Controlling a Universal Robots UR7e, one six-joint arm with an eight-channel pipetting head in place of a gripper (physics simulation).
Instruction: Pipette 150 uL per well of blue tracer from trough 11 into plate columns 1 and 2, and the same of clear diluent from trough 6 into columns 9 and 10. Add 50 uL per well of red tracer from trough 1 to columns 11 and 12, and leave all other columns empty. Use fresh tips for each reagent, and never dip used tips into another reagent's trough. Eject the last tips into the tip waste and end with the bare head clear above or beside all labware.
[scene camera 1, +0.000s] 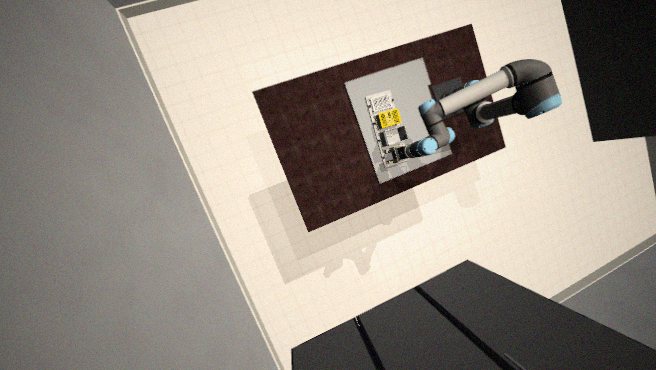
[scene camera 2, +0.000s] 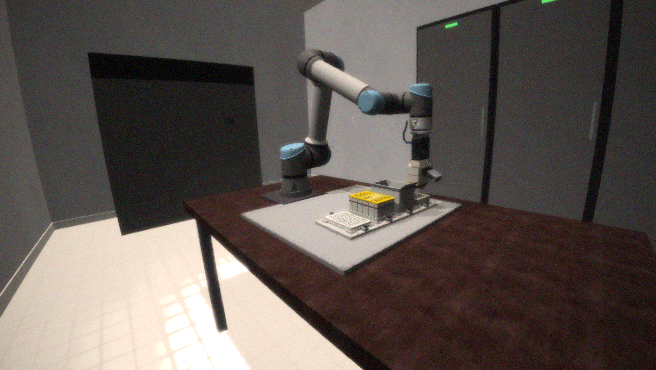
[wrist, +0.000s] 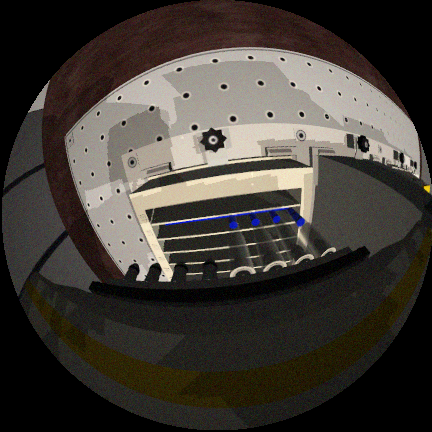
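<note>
My pipetting head is low over the cream trough block at the end of the labware row. In the wrist view four clear tips hang from the right-hand nozzles, with blue liquid at their lower ends. The left-hand nozzles look like short black stubs, without visible tips. The tip ends are at the blue trough; how deep they sit is unclear. Red liquid does not show. The white well plate stands at the other end; its well contents are too small to read.
The yellow tip rack stands beside the plate. The tall grey tip waste bin stands between the rack and trough block, close beside the head. A pale rail with black knobs runs along the row on the grey board.
</note>
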